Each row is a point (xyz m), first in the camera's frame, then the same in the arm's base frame.
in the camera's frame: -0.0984 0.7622 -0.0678
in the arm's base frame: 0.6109 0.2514 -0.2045
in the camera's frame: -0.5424 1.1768 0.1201
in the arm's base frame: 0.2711 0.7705 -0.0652
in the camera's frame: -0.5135 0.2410 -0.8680
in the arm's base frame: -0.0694 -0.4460 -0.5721
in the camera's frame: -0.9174 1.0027 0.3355
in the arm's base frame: -0.0119 0.7457 0.3044
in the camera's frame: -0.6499 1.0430 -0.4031
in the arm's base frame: -0.0137 0.4793 -0.4357
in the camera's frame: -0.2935 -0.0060 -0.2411
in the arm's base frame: 0.3453 -0.4870 0.0013
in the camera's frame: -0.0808 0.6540 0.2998
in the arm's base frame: 0.7506 0.2788 0.1517
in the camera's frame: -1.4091 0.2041 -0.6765
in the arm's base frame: -0.8452 -0.2701 -0.1168
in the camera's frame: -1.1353 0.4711 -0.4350
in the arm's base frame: -0.4973 0.0179 -0.0937
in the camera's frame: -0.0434 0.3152 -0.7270
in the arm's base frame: 0.4225 -0.4024 -0.6221
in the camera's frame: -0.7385 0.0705 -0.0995
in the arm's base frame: -0.0214 -0.2958 0.2313
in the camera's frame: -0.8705 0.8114 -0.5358
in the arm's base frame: -0.2732 0.2539 -0.3941
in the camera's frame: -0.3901 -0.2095 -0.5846
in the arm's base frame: 0.1304 -0.7807 -0.1893
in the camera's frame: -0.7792 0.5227 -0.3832
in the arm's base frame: -0.1437 0.0272 -0.1777
